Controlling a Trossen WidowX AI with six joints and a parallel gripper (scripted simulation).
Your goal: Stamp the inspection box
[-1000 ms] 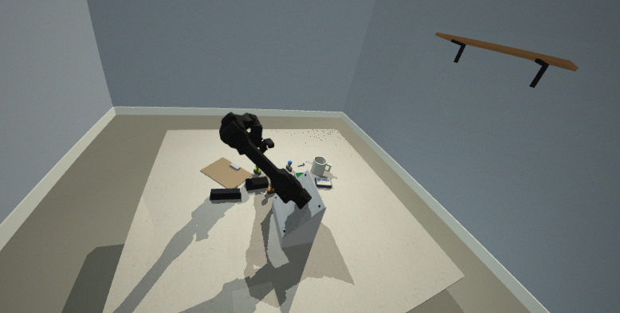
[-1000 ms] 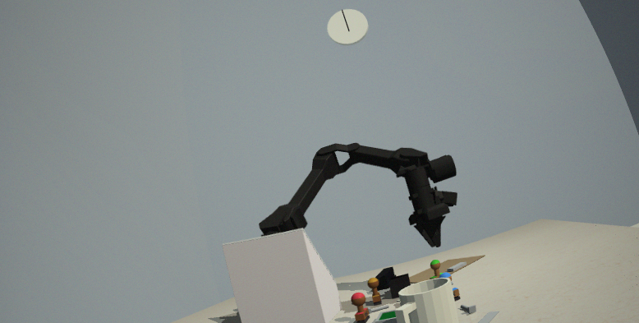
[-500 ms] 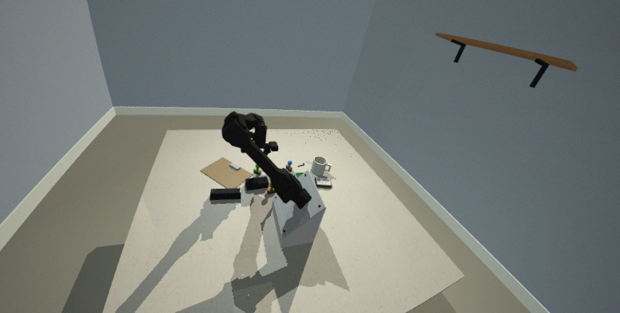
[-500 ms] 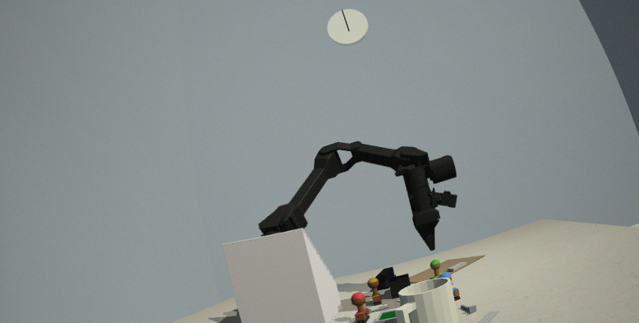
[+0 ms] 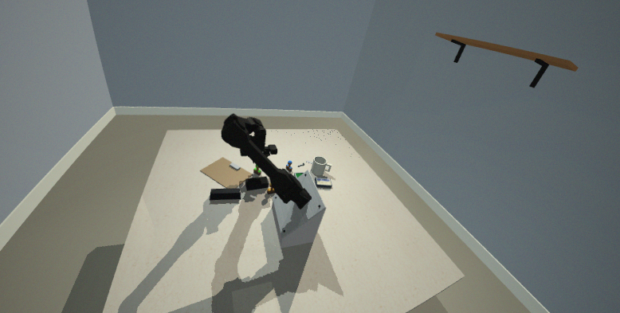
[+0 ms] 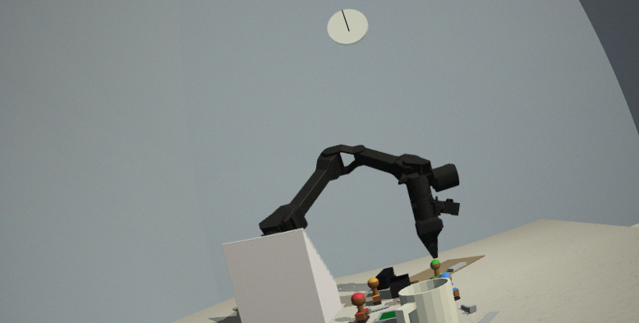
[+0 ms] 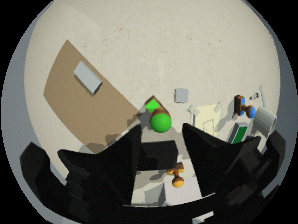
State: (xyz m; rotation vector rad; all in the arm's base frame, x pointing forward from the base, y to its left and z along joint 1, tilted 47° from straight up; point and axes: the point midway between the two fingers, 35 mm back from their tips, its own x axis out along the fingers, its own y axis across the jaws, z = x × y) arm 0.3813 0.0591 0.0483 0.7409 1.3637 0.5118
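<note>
My gripper tip is now 11 cm past the ink pad, 22 cm to the left of it and 7 cm above it. From my gripper tip the other things lie so: cream card 6 cm behind, 10 cm to the right, 7 cm below; then orange-knobbed stamp 16 cm behind, 3 cm to the right, 5 cm below; then blue-knobbed stamp 1 cm behind, 19 cm to the right, 5 cm below.
</note>
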